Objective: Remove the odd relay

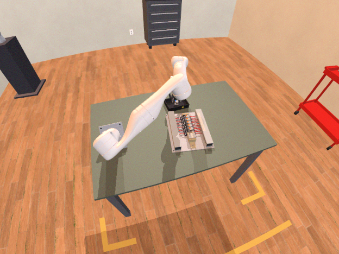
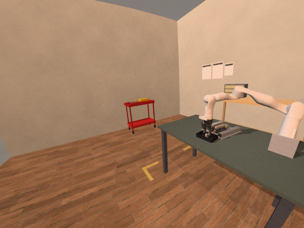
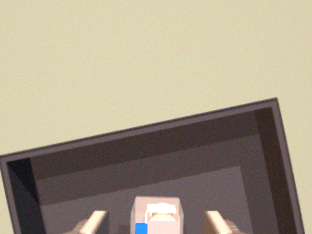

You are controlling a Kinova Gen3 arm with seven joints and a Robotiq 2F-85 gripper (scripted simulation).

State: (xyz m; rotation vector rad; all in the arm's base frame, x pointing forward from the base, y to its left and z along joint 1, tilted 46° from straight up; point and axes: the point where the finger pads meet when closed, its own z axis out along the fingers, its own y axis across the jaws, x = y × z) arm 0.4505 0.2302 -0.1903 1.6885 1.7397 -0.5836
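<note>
Right now my hand is 30 mm above the relay. Also, from my hand: black parts tray 40 mm below; then relay panel 30 mm ahead, 250 mm to the right, 30 mm below.
</note>
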